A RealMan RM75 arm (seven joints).
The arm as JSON. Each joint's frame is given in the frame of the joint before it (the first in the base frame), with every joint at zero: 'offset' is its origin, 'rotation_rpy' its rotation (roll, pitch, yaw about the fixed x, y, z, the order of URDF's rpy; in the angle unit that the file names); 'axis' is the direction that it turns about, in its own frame. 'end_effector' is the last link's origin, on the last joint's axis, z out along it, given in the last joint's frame.
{
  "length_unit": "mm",
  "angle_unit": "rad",
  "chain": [
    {
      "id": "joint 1",
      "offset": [
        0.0,
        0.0,
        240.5
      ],
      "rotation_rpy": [
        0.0,
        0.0,
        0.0
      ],
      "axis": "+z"
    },
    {
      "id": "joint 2",
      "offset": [
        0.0,
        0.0,
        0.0
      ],
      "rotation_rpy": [
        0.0,
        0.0,
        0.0
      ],
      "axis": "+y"
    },
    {
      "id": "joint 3",
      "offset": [
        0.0,
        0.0,
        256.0
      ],
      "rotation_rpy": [
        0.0,
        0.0,
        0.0
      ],
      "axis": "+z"
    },
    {
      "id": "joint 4",
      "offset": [
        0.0,
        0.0,
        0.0
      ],
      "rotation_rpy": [
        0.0,
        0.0,
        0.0
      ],
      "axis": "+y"
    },
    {
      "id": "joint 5",
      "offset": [
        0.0,
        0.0,
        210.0
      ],
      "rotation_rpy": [
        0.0,
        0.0,
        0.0
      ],
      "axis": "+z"
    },
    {
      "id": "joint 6",
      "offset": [
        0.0,
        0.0,
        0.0
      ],
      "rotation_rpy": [
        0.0,
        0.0,
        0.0
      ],
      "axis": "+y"
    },
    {
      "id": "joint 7",
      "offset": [
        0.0,
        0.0,
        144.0
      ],
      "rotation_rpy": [
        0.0,
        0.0,
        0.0
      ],
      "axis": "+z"
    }
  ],
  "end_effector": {
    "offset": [
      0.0,
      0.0,
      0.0
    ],
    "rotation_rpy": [
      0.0,
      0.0,
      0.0
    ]
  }
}
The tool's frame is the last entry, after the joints.
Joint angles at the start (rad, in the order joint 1, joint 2, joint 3, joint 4, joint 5, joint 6, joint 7):
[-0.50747, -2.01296, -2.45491, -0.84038, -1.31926, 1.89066, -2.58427]
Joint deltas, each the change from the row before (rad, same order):
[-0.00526, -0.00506, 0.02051, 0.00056, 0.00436, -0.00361, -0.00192]
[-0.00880, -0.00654, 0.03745, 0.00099, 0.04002, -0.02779, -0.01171]
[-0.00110, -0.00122, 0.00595, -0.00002, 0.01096, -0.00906, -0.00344]
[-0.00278, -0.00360, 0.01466, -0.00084, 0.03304, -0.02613, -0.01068]
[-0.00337, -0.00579, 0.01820, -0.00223, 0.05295, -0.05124, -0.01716]
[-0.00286, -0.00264, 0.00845, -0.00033, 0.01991, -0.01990, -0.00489]
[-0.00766, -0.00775, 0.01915, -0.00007, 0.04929, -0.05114, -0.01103]
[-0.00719, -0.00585, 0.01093, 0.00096, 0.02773, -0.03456, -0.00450]
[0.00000, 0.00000, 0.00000, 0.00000, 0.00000, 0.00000, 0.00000]
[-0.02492, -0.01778, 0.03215, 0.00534, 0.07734, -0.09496, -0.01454]
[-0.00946, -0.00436, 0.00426, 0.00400, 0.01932, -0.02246, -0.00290]
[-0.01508, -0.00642, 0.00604, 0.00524, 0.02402, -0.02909, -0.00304]
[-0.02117, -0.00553, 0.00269, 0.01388, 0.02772, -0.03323, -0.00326]
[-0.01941, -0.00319, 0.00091, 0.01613, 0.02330, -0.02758, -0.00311]
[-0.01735, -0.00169, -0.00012, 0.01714, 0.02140, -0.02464, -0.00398]
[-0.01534, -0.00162, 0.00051, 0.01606, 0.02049, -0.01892, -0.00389]
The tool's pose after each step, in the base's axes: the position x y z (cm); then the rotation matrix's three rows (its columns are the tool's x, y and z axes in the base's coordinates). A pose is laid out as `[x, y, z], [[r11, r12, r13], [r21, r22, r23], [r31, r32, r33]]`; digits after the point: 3 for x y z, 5 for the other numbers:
[-22.305, 31.554, 6.183], [[0.10499, 0.80942, 0.57777], [0.94923, -0.25481, 0.18447], [0.29653, 0.52908, -0.79508]]
[-22.275, 31.723, 5.052], [[0.10975, 0.83764, 0.53508], [0.96078, -0.22733, 0.15880], [0.25466, 0.49667, -0.82974]]
[-22.349, 31.782, 4.833], [[0.10703, 0.84555, 0.52305], [0.96278, -0.21946, 0.15777], [0.24820, 0.48670, -0.83757]]
[-22.609, 31.946, 4.247], [[0.09763, 0.86791, 0.48703], [0.96787, -0.19675, 0.15658], [0.23172, 0.45610, -0.85923]]
[-23.157, 32.325, 3.434], [[0.07675, 0.90199, 0.42488], [0.97244, -0.16181, 0.16786], [0.22016, 0.40028, -0.88955]]
[-23.312, 32.490, 3.095], [[0.07268, 0.91327, 0.40081], [0.97364, -0.15209, 0.17000], [0.21622, 0.37789, -0.90025]]
[-23.696, 32.913, 2.261], [[0.06383, 0.93792, 0.34092], [0.97541, -0.13084, 0.17733], [0.21093, 0.32122, -0.92322]]
[-23.838, 33.263, 1.746], [[0.06223, 0.94996, 0.30610], [0.97505, -0.12334, 0.18457], [0.21309, 0.28698, -0.93394]]
[-23.838, 33.263, 1.746], [[0.06223, 0.94996, 0.30610], [0.97505, -0.12334, 0.18457], [0.21309, 0.28698, -0.93394]]
[-24.058, 34.257, 0.291], [[0.06736, 0.97545, 0.20967], [0.97357, -0.11022, 0.20003], [0.21823, 0.19065, -0.95709]]
[-24.041, 34.557, -0.040], [[0.07045, 0.97959, 0.18828], [0.97280, -0.10922, 0.20428], [0.22067, 0.16877, -0.96064]]
[-23.886, 34.999, -0.491], [[0.07887, 0.98356, 0.16243], [0.97141, -0.11243, 0.20908], [0.22390, 0.14130, -0.96431]]
[-23.710, 35.547, -1.000], [[0.08610, 0.98711, 0.13491], [0.97012, -0.11390, 0.21423], [0.22684, 0.11243, -0.96742]]
[-23.581, 36.006, -1.419], [[0.09079, 0.98953, 0.11219], [0.96942, -0.11361, 0.21751], [0.22798, 0.08901, -0.96959]]
[-23.525, 36.394, -1.778], [[0.09248, 0.99154, 0.09109], [0.96920, -0.11061, 0.22004], [0.22826, 0.06794, -0.97123]]
[-23.482, 36.666, -2.130], [[0.09448, 0.99293, 0.07187], [0.96993, -0.10808, 0.21809], [0.22431, 0.04910, -0.97328]]

